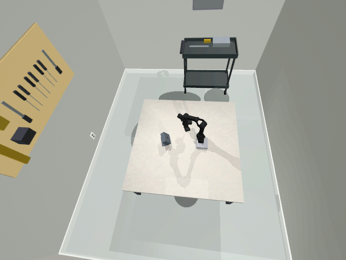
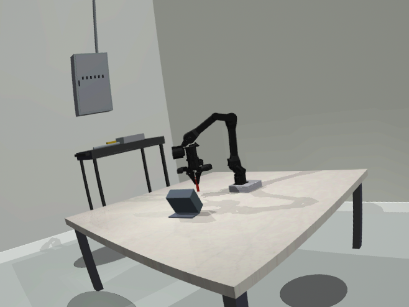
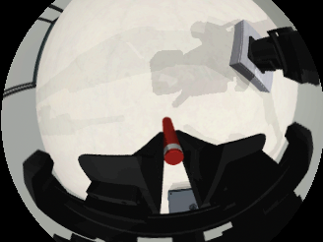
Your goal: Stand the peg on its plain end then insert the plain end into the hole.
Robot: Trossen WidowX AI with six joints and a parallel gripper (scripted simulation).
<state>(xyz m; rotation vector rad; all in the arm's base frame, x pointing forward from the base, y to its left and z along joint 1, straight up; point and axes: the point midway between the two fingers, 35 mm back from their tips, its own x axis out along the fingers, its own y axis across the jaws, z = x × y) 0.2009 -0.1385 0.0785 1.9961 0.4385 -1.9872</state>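
Right now my gripper tip is 23 cm short of the sloped panel, 16 cm to the right of it and 2 cm above it. Round my gripper tip: red peg 2 cm above.
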